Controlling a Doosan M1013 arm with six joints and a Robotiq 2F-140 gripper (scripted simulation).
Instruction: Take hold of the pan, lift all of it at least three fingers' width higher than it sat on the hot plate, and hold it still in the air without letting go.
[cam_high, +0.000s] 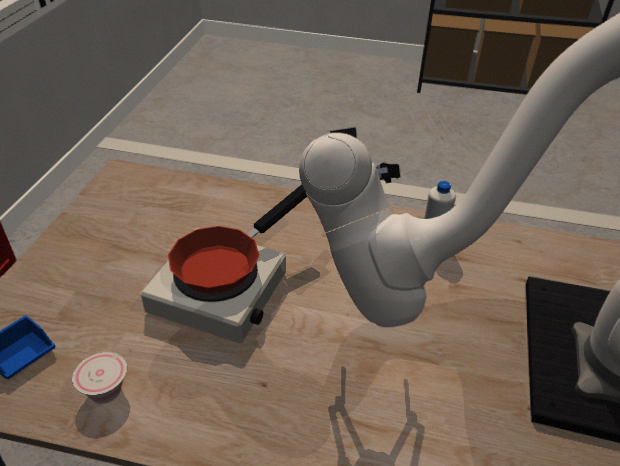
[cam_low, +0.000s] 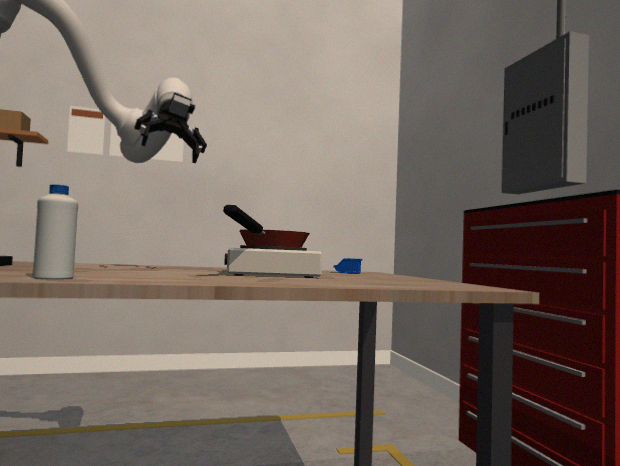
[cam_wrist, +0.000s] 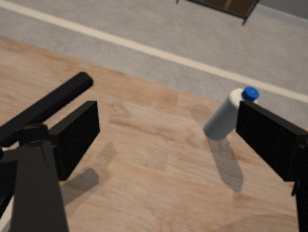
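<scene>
My gripper is now 250 mm short of the red pan, 200 mm above it and 50 mm to the right of it. Also, from my hand: white bottle 230 mm to the right, 230 mm below, 170 mm behind; hot plate 270 mm below, 260 mm ahead, 110 mm to the left; white cup 410 mm to the left, 380 mm ahead, 270 mm below.
</scene>
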